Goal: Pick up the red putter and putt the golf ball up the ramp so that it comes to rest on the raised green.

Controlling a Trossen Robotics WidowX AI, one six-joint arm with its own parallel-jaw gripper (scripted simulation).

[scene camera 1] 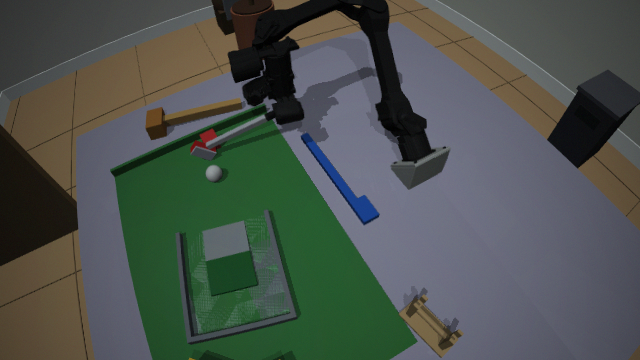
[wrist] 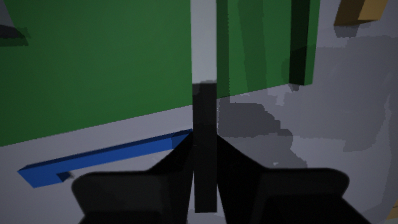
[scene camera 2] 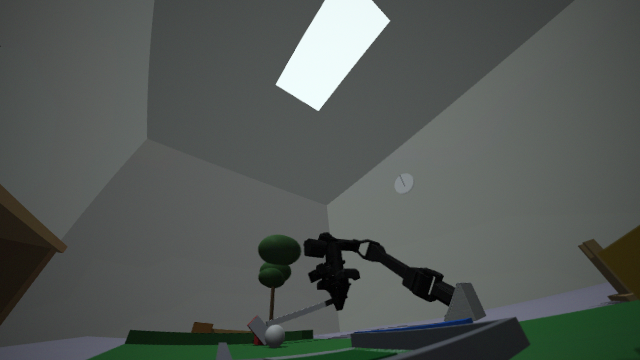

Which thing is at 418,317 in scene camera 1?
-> A wooden rack.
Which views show the gripper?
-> Scene camera 1, the wrist view and scene camera 2: all of them.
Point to a dark green back wall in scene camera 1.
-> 260,109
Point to a wooden rack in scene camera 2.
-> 590,248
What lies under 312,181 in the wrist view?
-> The gripper.
